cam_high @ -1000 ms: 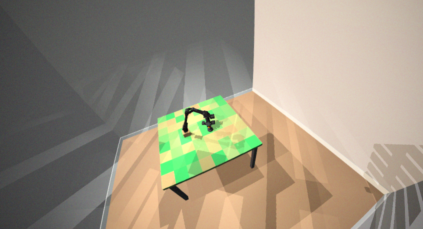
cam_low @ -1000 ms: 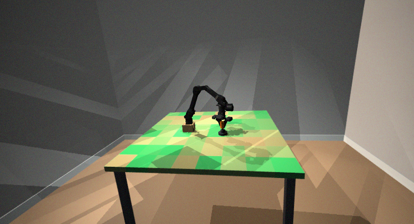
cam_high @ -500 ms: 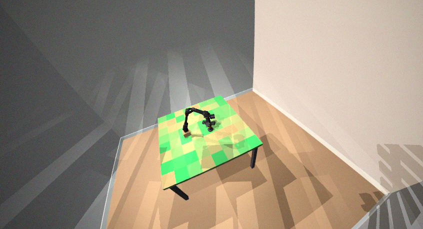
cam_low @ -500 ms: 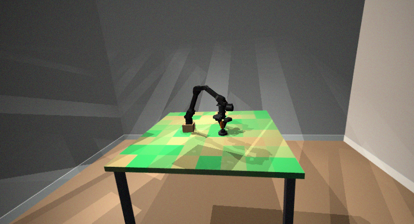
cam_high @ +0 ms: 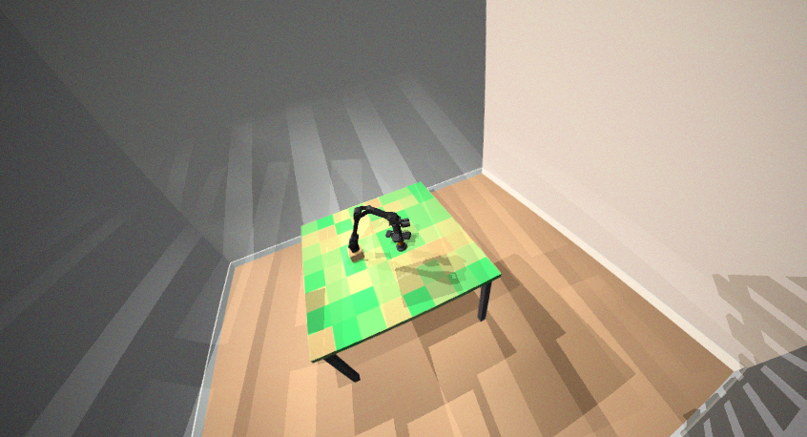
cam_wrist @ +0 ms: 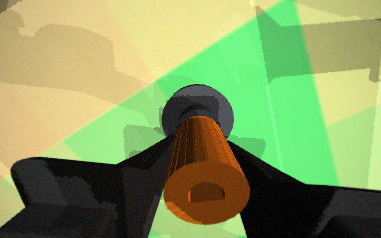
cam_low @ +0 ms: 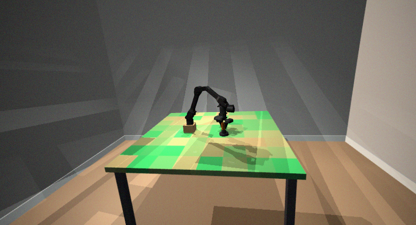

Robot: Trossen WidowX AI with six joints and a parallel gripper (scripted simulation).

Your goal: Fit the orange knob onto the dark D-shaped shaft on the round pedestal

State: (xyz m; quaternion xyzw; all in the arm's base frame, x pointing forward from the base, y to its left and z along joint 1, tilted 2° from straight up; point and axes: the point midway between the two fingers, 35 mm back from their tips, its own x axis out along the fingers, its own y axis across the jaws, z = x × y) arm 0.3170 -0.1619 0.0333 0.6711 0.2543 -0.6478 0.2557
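My gripper tip is now 3 cm above the round pedestal. From my gripper tip the other things lie so: orange knob (2 cm above).
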